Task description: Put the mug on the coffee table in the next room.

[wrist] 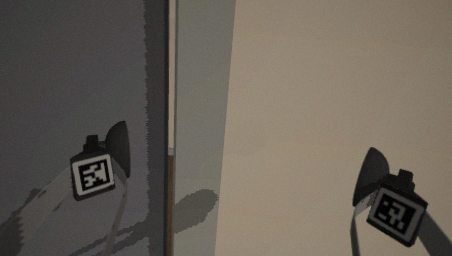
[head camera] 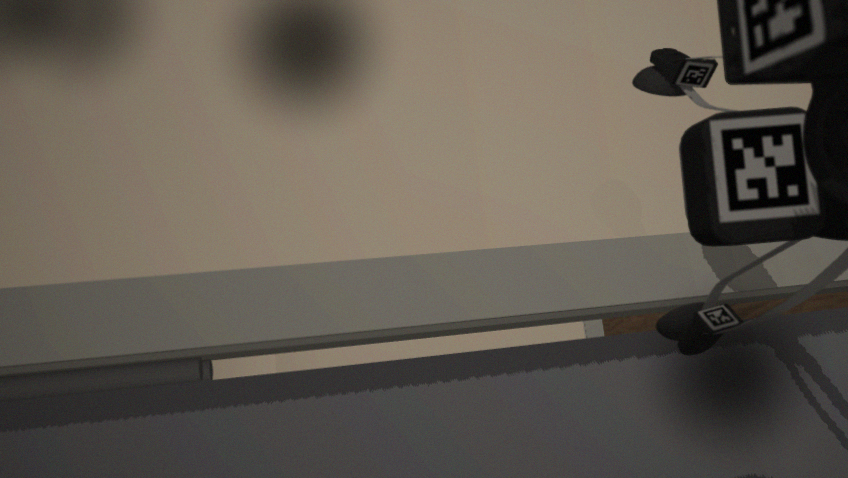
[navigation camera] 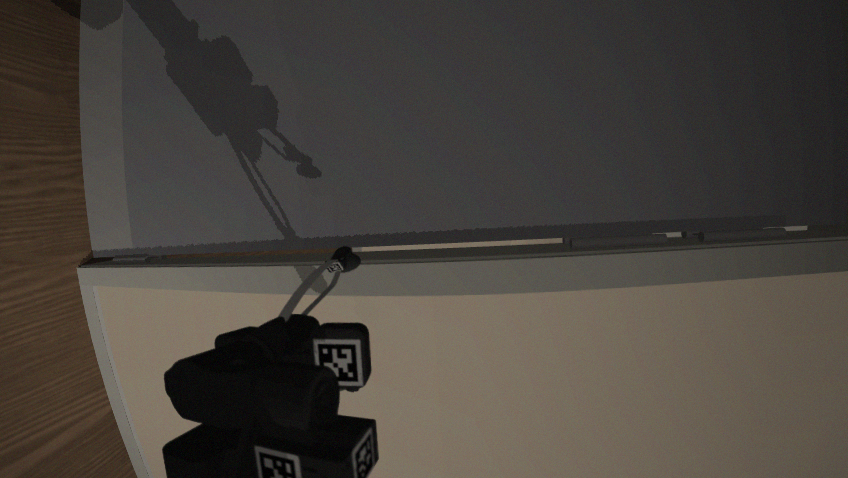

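My gripper [head camera: 668, 204] [wrist: 240, 153] is open, with its two fingers spread wide and nothing between the fingertips. In the wrist view one fingertip is over a dark grey surface [wrist: 75, 60] and the other is over a beige surface [wrist: 320, 75]. In the navigation view one fingertip shows near a narrow gap, and the other is mostly hidden by the gripper body. The mug and the coffee table do not show in any of the three views.
A light grey strip [head camera: 332, 302] [navigation camera: 475, 282] [wrist: 200, 100] runs between the beige and dark grey surfaces, beside a narrow gap. Wood [navigation camera: 35, 178] shows at the left of the navigation view. The arm's shadow falls across the dark grey surface [navigation camera: 504, 118].
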